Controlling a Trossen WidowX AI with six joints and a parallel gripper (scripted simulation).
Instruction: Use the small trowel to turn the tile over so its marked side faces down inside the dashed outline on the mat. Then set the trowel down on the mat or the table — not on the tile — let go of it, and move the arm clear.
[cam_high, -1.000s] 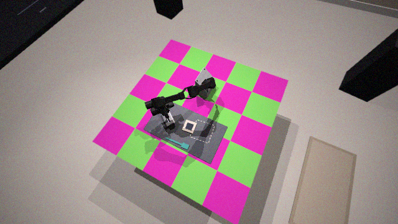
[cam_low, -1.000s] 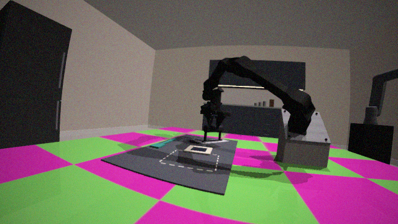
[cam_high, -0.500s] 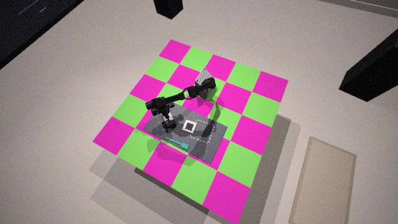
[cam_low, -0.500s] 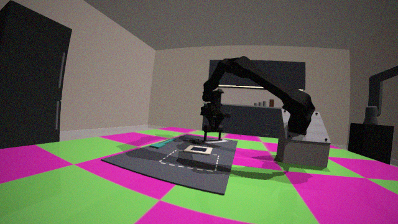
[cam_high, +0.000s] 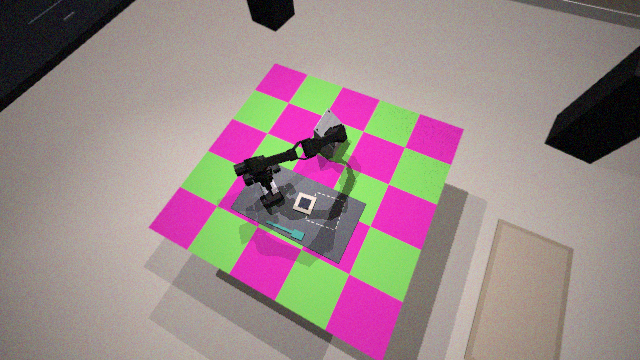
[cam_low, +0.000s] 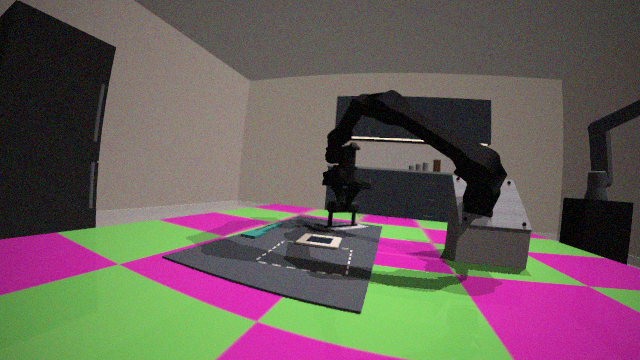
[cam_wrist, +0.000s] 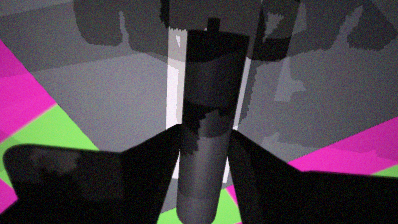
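The small trowel lies 30 mm below my gripper tip, 20 mm to the left of it and 10 mm ahead of it. The rest, counted from my gripper tip: tile 230 mm to the left, 60 mm below, 30 mm behind; teal flat tool 250 mm to the left, 140 mm ahead, 60 mm below; grey mat 210 mm to the left, 80 mm below.
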